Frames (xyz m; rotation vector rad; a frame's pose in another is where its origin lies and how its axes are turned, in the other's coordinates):
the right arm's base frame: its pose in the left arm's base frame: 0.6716 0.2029 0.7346 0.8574 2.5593 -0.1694
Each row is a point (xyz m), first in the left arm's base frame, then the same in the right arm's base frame.
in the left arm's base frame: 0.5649 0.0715 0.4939
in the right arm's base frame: 0.1101 -0.1742 0.2100
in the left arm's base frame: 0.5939 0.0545 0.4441
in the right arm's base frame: 0.1020 -0.1715 0.2695
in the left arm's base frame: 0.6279 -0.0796 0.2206
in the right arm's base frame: 0.1026 -0.2633 0.5158
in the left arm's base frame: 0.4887 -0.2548 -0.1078
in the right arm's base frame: 0.2505 -0.4939 0.8037
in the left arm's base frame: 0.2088 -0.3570 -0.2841
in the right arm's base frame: 0.4720 -0.7470 0.8858
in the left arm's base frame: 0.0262 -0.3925 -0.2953
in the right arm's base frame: 0.5880 -0.8849 0.8384
